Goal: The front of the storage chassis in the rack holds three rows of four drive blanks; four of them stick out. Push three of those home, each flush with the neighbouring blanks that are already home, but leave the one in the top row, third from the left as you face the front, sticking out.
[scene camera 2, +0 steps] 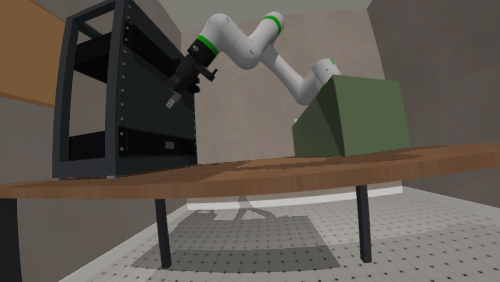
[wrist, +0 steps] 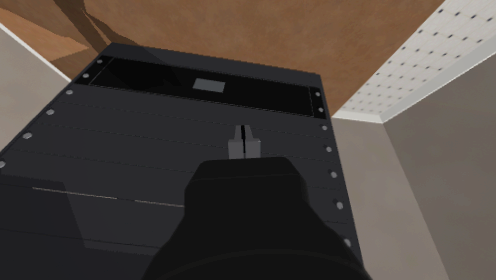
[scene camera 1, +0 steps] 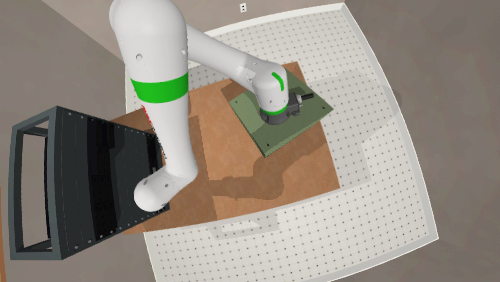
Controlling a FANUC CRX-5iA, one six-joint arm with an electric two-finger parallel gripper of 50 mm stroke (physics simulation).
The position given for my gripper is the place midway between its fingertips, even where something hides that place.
I see my gripper point(wrist: 242, 133) and a dark rack point(scene camera 2: 135, 60).
The dark rack shows as well in the wrist view point(wrist: 135, 124) and in scene camera 1 point(scene camera 1: 92, 166).
